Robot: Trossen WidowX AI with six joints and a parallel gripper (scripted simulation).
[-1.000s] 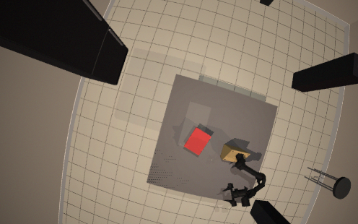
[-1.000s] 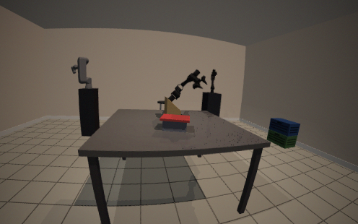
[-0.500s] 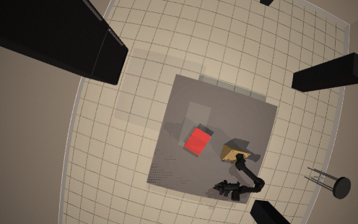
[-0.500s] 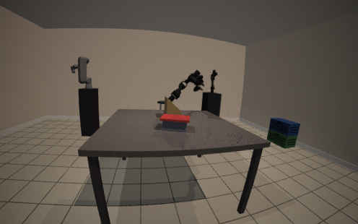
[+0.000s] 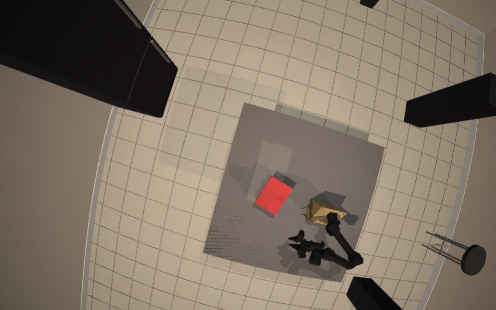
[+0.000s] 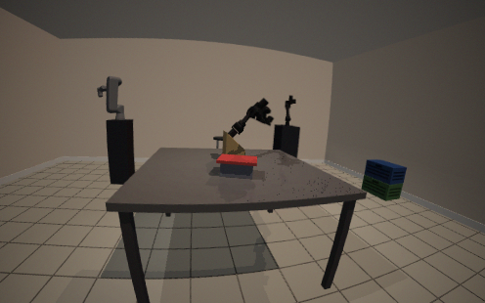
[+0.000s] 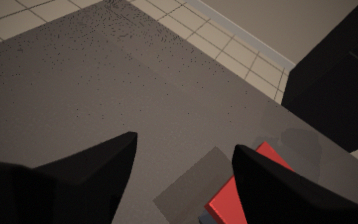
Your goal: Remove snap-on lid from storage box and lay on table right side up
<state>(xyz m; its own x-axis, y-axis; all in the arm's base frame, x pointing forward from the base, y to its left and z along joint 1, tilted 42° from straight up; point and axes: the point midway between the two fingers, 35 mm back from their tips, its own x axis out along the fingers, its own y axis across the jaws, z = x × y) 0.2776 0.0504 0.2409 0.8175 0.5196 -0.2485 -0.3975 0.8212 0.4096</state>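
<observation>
The red lid lies 13 cm ahead of my gripper tip, 23 cm to the right of it and 21 cm below it. Also, from my gripper tip: storage box 13 cm ahead, 23 cm to the right, 26 cm below.
</observation>
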